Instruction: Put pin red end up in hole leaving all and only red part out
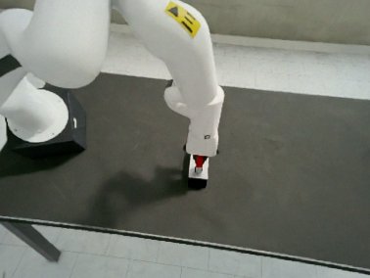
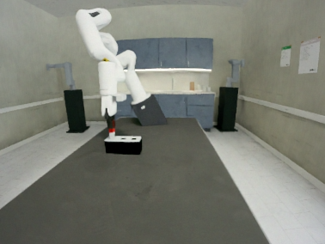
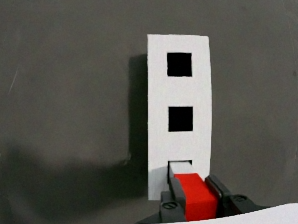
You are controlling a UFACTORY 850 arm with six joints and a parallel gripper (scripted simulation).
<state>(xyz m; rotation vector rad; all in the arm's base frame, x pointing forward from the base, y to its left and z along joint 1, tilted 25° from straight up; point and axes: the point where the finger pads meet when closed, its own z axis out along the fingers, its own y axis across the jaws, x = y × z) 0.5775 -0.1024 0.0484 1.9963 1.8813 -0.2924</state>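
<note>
My hand is 1 cm above the pin. Also, from my hand: block (6 cm to the left, 12 cm below).
</note>
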